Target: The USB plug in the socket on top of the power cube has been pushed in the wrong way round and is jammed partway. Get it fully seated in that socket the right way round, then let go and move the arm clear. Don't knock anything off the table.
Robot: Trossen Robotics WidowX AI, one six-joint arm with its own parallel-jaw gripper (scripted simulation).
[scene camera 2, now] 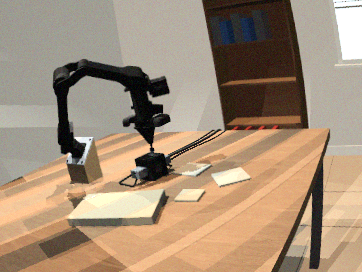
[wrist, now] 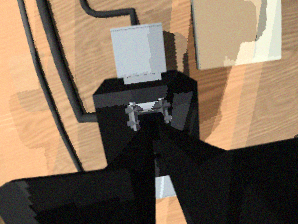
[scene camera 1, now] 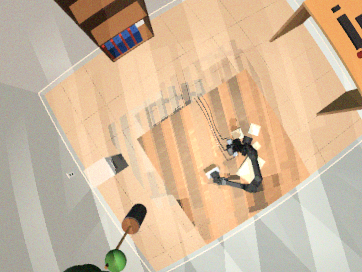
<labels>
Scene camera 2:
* my gripper
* thick pale board
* black power cube
</labels>
